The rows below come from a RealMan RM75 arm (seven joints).
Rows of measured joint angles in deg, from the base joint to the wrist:
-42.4, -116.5, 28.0, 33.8, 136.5, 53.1, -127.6
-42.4, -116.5, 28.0, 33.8, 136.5, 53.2, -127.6
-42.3, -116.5, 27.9, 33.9, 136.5, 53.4, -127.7
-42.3, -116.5, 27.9, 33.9, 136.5, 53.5, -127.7
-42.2, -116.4, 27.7, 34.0, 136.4, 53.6, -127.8
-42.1, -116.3, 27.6, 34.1, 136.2, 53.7, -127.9
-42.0, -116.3, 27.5, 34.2, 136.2, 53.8, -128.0
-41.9, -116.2, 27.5, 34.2, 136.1, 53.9, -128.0
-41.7, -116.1, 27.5, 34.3, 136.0, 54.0, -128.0
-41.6, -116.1, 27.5, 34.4, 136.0, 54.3, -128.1
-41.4, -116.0, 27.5, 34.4, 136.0, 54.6, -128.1
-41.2, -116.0, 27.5, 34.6, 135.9, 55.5, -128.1
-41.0, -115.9, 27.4, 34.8, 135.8, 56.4, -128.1
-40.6, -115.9, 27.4, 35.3, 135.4, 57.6, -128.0
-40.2, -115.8, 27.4, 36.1, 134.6, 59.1, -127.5
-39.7, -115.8, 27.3, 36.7, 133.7, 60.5, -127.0
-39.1, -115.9, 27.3, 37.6, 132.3, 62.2, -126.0
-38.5, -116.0, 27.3, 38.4, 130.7, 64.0, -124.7
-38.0, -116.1, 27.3, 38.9, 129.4, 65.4, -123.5
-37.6, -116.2, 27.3, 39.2, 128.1, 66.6, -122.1
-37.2, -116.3, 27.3, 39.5, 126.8, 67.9, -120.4
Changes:
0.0, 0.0, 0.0, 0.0, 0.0, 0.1, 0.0
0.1, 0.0, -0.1, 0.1, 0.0, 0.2, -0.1
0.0, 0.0, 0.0, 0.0, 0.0, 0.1, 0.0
0.1, 0.1, -0.2, 0.1, -0.1, 0.1, -0.1
0.1, 0.1, -0.1, 0.1, -0.2, 0.1, -0.1
0.1, 0.0, -0.1, 0.1, 0.0, 0.1, -0.1
0.1, 0.1, 0.0, 0.0, -0.1, 0.1, 0.0
0.2, 0.1, 0.0, 0.1, -0.1, 0.1, 0.0
0.1, 0.0, 0.0, 0.1, 0.0, 0.3, -0.1
0.2, 0.1, 0.0, 0.0, 0.0, 0.3, 0.0
0.2, 0.0, 0.0, 0.2, -0.1, 0.9, 0.0
0.2, 0.1, -0.1, 0.2, -0.1, 0.9, 0.0
0.4, 0.0, 0.0, 0.5, -0.4, 1.2, 0.1
0.4, 0.1, 0.0, 0.8, -0.8, 1.5, 0.5
0.5, 0.0, -0.1, 0.6, -0.9, 1.4, 0.5
0.6, -0.1, 0.0, 0.9, -1.4, 1.7, 1.0
0.6, -0.1, 0.0, 0.8, -1.6, 1.8, 1.3
0.5, -0.1, 0.0, 0.5, -1.3, 1.4, 1.2
0.4, -0.1, 0.0, 0.3, -1.3, 1.2, 1.4
0.4, -0.1, 0.0, 0.3, -1.3, 1.3, 1.7

